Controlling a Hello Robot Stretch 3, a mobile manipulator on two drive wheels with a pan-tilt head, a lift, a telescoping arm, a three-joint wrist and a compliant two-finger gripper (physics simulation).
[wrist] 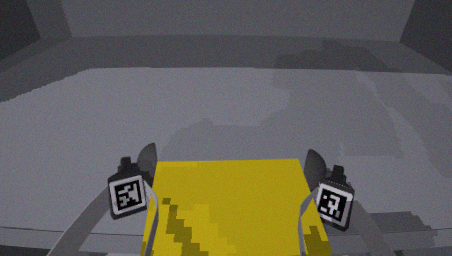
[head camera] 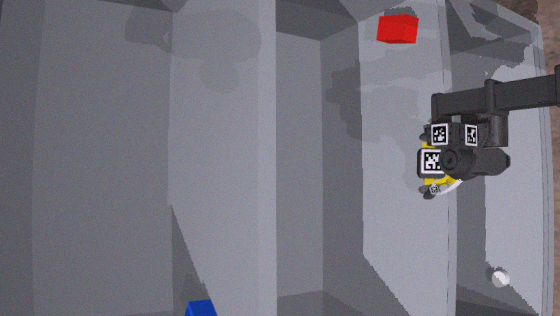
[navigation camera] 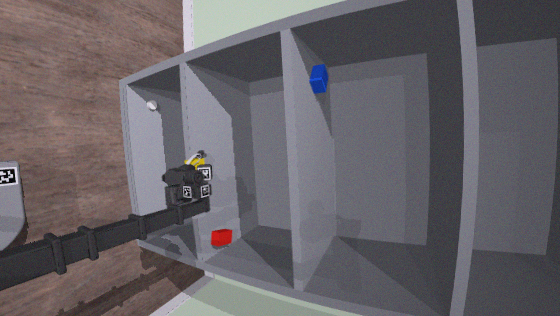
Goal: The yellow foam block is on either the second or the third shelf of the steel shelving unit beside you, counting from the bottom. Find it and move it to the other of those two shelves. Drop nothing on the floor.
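Frame: origin at the robot's base, x down, y ahead, z right, level; metres.
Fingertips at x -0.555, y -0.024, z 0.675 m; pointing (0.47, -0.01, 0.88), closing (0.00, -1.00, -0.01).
Observation:
Pixels of each thing's top centre, then the offset from my fingertips to it. "spot": a spot on its surface instead. Level surfaces: height alone.
- yellow foam block, centre of its top: (head camera: 433, 162) (navigation camera: 200, 170) dx -0.027, dy -0.001, dz -0.049 m
- steel shelving unit, a spot on its surface: (head camera: 267, 150) spot: dx -0.420, dy -0.008, dz -0.046 m
- third shelf, height of its surface: dx -0.436 m
- red block, centre of its top: (head camera: 390, 27) (navigation camera: 225, 238) dx -0.024, dy -0.324, dz +0.077 m
- blue block, centre of its top: (navigation camera: 325, 78) dx -0.481, dy +0.328, dz +0.143 m
- white round object, centre of its top: (head camera: 498, 279) (navigation camera: 153, 104) dx +0.454, dy +0.340, dz +0.072 m
My gripper (head camera: 426, 164) (navigation camera: 204, 170) (wrist: 230, 165) is shut on the yellow foam block (head camera: 429, 181) (navigation camera: 196, 161) (wrist: 230, 210), with one finger at each side of it in the wrist view. The wrist hides much of the block in the head and navigation views. The block is inside the steel shelving unit (head camera: 267, 150) (navigation camera: 293, 200), over the front part of the second shelf from the bottom (head camera: 400, 225) (navigation camera: 210, 110) (wrist: 100, 115). I cannot tell whether its underside touches the board. The third shelf (head camera: 220, 150) (navigation camera: 312, 165) is the one above.
A red block (head camera: 397, 29) (navigation camera: 221, 237) lies on the second shelf, near one side wall. A blue block (head camera: 201, 308) (navigation camera: 319, 79) is on the third shelf, near the opposite side. A white round object (head camera: 500, 278) (navigation camera: 151, 105) is on the bottom shelf. The arm (head camera: 525, 91) (navigation camera: 115, 232) reaches in from the front.

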